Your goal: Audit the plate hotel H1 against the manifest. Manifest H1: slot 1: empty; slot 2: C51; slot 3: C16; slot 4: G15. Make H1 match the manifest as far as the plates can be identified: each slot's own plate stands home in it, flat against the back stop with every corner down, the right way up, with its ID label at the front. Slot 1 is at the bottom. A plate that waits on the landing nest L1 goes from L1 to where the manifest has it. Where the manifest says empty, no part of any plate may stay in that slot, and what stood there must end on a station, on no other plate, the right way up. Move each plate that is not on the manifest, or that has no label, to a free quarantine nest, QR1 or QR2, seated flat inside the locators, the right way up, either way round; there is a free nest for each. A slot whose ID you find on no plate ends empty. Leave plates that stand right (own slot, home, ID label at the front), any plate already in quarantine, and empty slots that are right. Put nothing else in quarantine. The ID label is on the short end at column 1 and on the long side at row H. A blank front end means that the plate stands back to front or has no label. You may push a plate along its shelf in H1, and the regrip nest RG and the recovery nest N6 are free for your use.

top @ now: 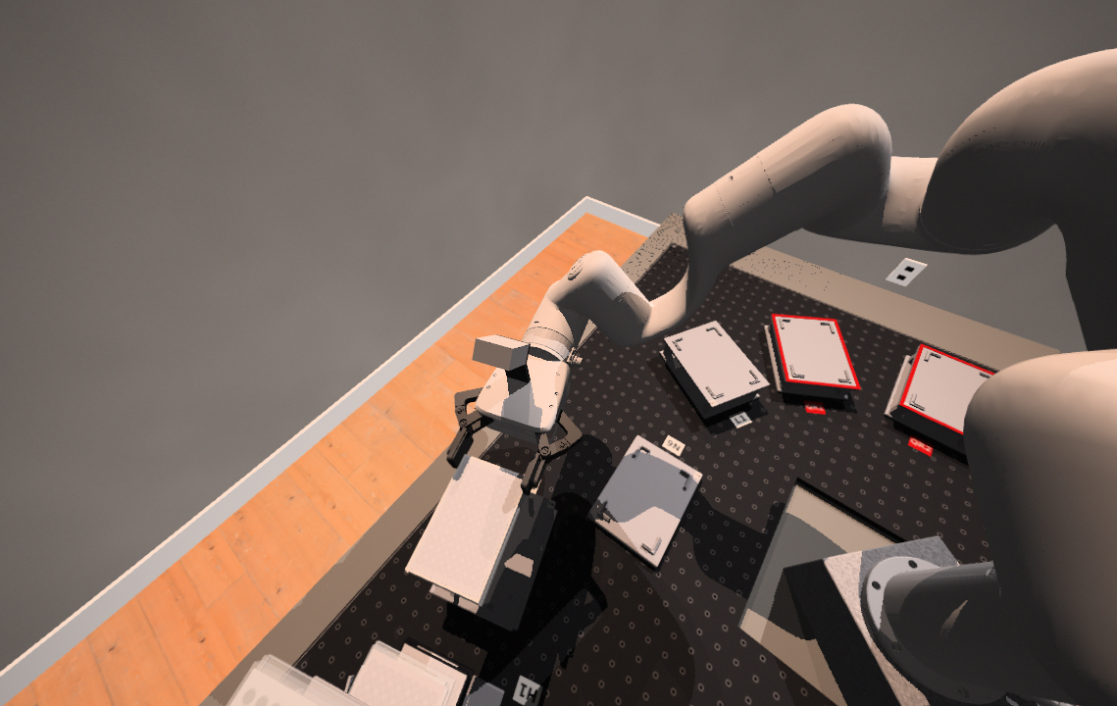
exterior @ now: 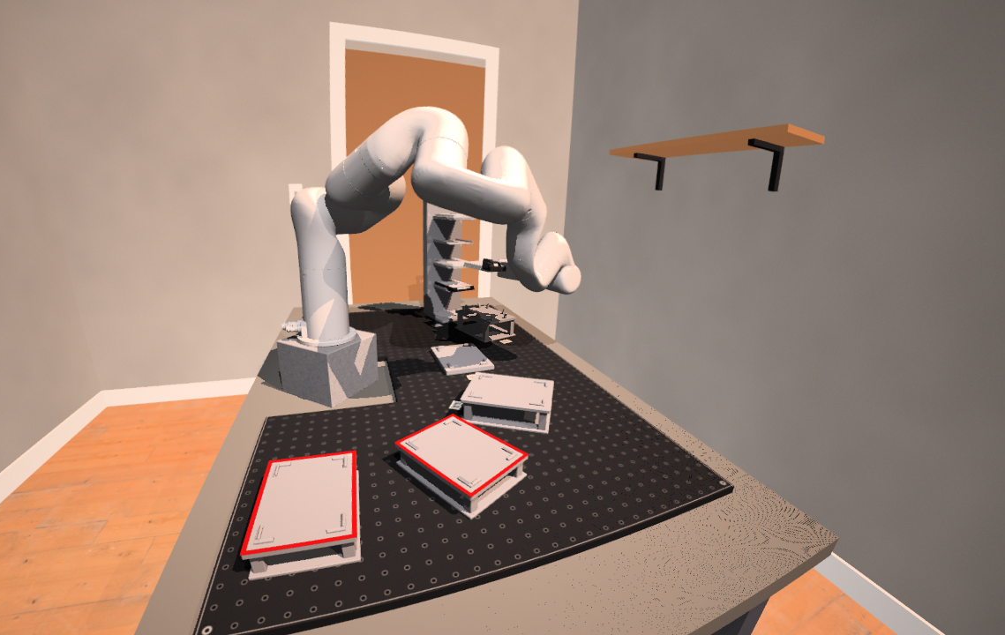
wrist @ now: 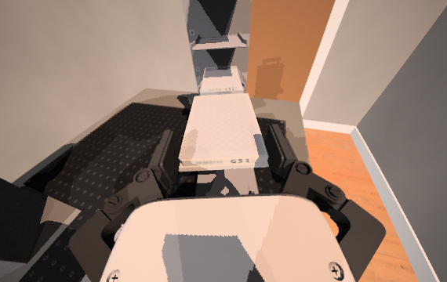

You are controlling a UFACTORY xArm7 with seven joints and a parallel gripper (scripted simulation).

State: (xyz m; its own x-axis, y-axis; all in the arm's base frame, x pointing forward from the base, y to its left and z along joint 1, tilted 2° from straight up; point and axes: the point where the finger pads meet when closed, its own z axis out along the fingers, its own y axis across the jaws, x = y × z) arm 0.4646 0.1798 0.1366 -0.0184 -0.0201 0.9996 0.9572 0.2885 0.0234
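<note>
My hand is 5 cm to the right of the white well plate, 2 cm past it and 2 cm above it. Also, from my hand: regrip nest RG: 17 cm below, 5 cm to the left, 2 cm behind; clear plate labelled C51: 23 cm to the left, 7 cm behind, 3 cm below; RG label: 23 cm below, 5 cm to the right, 1 cm ahead.
</note>
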